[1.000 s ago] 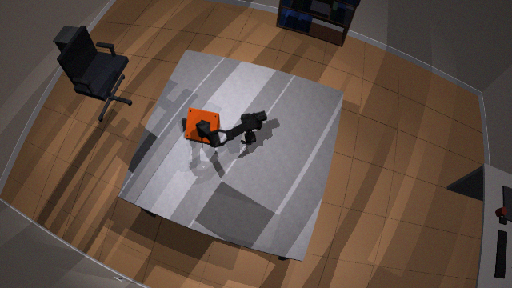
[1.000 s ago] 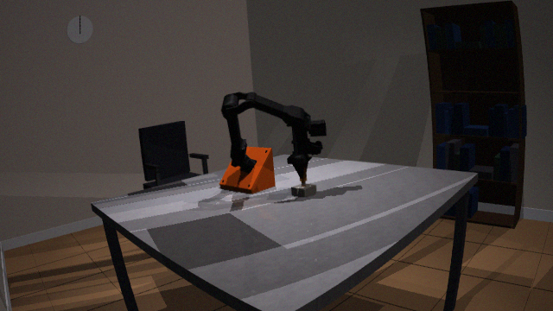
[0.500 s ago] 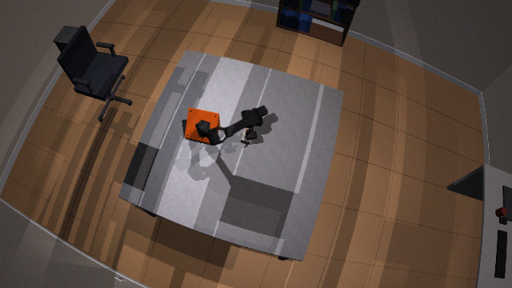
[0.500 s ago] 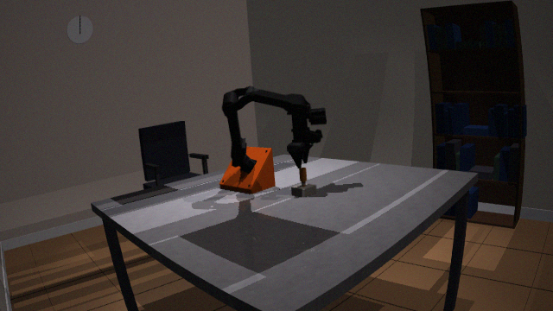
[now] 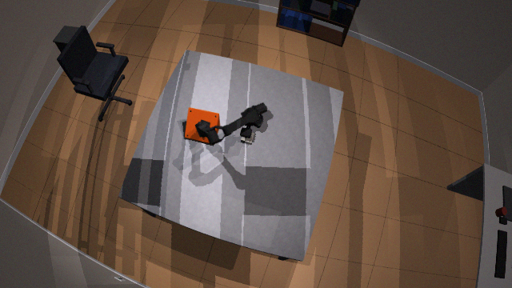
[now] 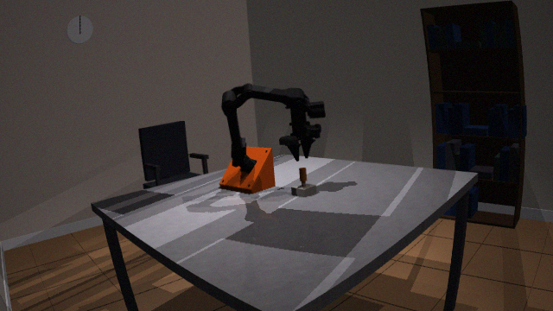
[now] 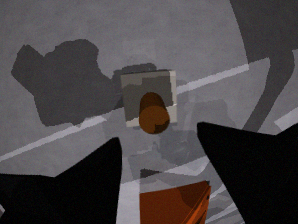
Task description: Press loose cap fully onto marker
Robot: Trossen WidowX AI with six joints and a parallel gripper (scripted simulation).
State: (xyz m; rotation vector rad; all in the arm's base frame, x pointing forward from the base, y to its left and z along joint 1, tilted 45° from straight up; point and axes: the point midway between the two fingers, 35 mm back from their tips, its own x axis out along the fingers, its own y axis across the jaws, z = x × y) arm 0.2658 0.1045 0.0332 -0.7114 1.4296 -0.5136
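The orange cap is 60 mm below my gripper tip.
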